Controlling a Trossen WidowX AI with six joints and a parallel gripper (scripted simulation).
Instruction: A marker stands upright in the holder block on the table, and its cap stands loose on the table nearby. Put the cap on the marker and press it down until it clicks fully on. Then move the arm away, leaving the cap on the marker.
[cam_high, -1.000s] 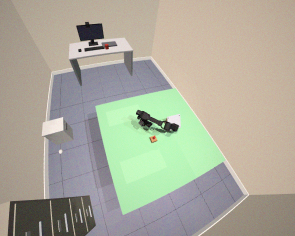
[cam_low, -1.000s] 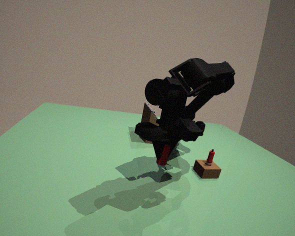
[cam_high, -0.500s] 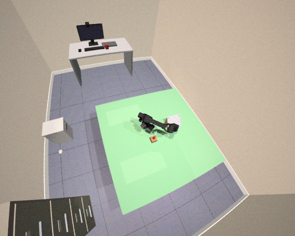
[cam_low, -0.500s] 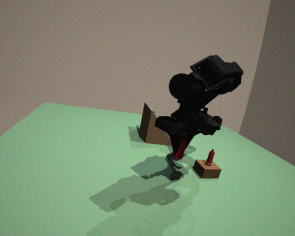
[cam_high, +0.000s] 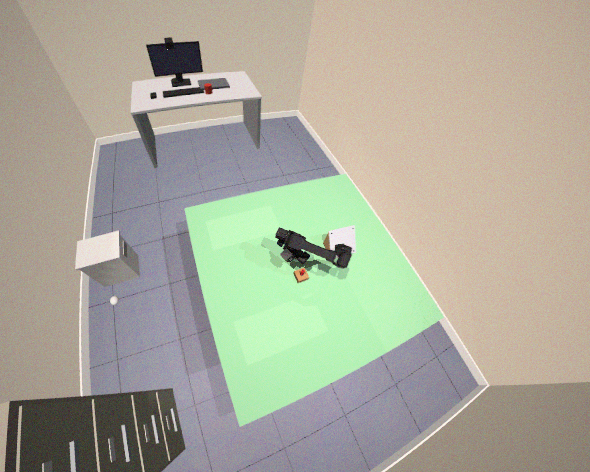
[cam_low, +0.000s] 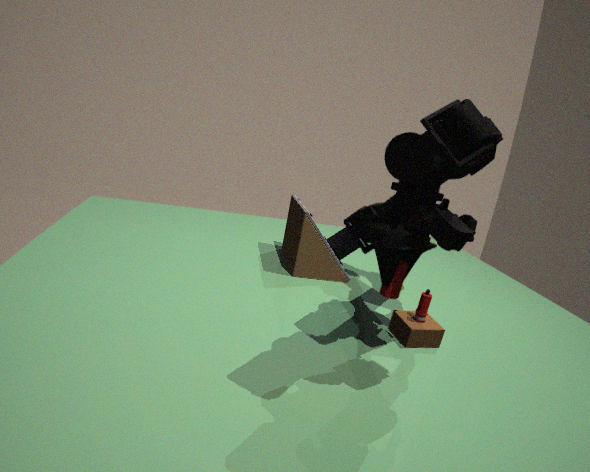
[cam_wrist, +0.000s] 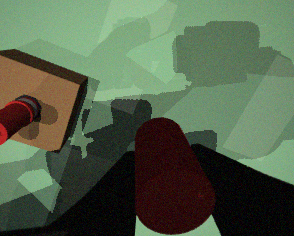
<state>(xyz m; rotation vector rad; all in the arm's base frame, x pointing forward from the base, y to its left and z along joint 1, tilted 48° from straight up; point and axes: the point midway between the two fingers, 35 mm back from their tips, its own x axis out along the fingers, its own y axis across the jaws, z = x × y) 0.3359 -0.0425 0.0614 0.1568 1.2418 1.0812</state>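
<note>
The red marker lies 9 cm to the left of my gripper tip, 5 cm behind it and 4 cm below it. Also, from my gripper tip: red cap (1 cm above).
</note>
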